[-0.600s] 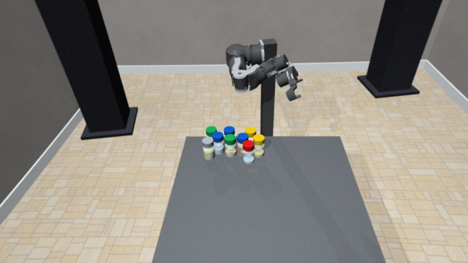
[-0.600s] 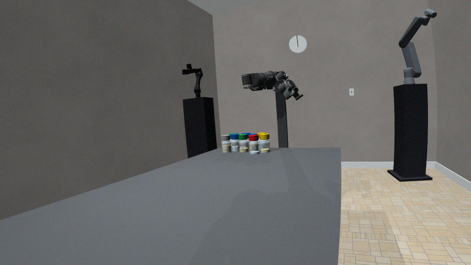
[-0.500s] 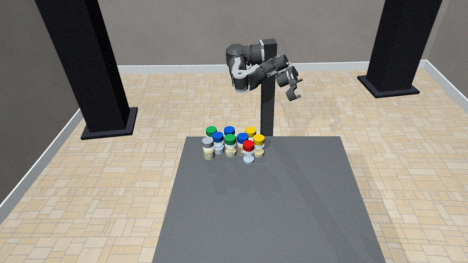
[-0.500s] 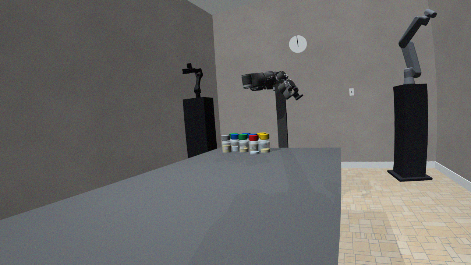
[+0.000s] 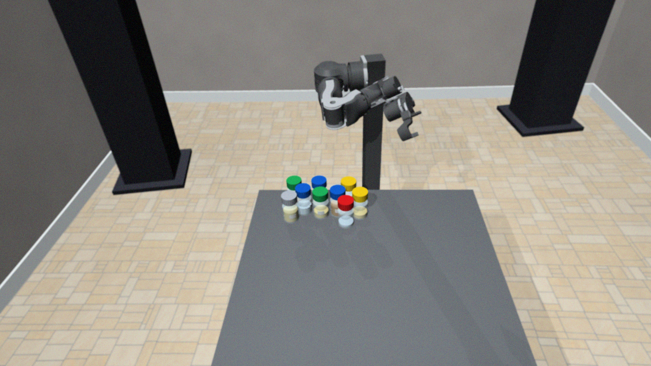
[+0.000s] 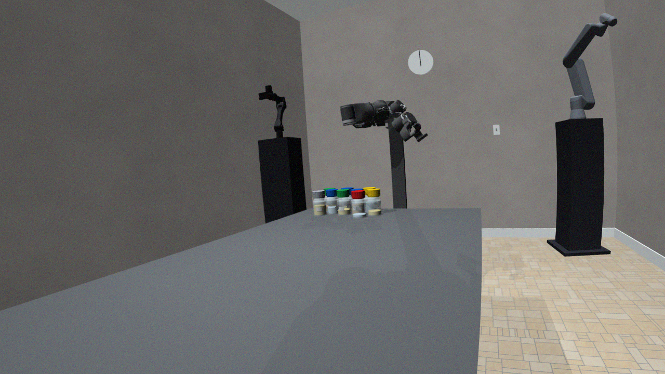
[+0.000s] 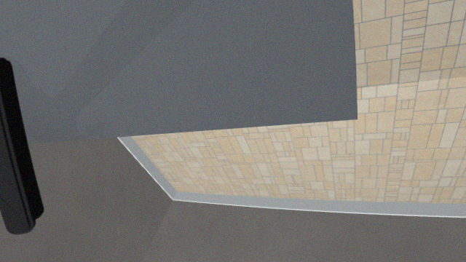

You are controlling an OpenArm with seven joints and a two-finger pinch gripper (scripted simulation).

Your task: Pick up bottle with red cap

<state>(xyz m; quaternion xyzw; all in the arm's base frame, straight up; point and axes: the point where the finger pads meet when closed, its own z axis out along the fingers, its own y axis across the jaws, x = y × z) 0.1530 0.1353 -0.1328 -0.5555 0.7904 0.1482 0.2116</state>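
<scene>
My gripper is now 24 cm above the yellow-capped bottle, 19 cm to the left of it and 7 cm short of it. Also, from my hand: green-capped bottle: 33 cm to the right, 24 cm below, 4 cm ahead.
</scene>
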